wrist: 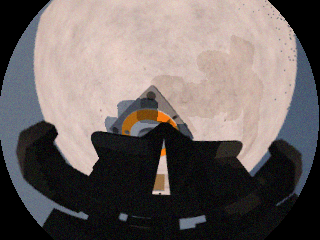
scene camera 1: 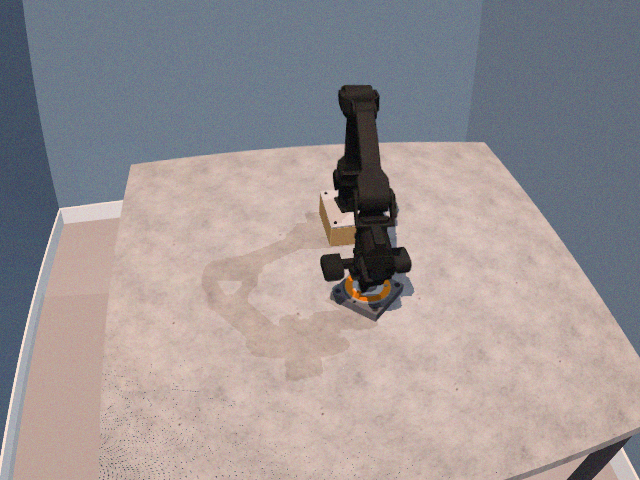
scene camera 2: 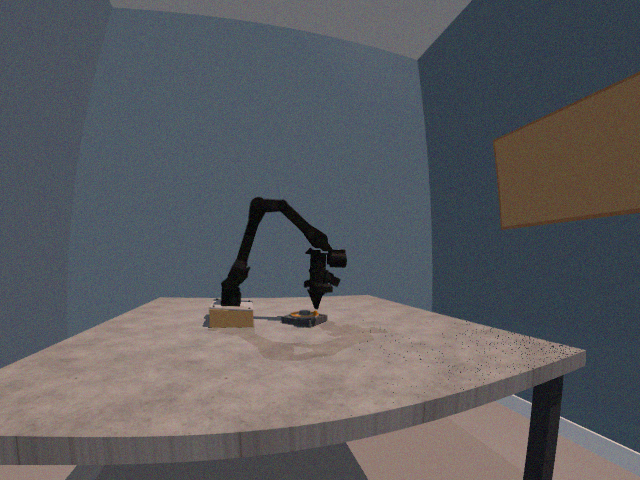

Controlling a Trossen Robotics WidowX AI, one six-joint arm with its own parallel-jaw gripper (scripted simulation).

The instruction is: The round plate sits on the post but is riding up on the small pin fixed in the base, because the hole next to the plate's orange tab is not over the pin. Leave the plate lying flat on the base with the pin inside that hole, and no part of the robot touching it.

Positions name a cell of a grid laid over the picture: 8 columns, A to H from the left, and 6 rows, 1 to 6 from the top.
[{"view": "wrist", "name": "gripper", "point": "E4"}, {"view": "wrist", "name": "round plate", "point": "D3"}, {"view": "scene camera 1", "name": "gripper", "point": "E4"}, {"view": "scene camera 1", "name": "round plate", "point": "E4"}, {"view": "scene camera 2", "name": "gripper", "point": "D4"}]
